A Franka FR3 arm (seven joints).
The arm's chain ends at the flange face. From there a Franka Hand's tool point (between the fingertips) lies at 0.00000 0.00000 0.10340 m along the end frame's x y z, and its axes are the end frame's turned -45 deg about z.
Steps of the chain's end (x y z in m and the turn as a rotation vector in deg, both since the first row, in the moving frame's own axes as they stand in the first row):
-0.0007 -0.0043 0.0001 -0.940 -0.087 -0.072
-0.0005 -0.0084 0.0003 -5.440 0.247 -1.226
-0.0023 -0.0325 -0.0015 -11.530 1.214 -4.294
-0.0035 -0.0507 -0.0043 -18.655 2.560 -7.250
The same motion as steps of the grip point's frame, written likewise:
0.0012 -0.0024 0.0001 -0.603 -0.726 -0.072
-0.0010 0.0010 -0.0002 -4.021 -3.672 -1.226
0.0089 -0.0080 -0.0036 -9.011 -7.295 -4.294
0.0150 -0.0105 -0.0098 -15.001 -11.381 -7.250

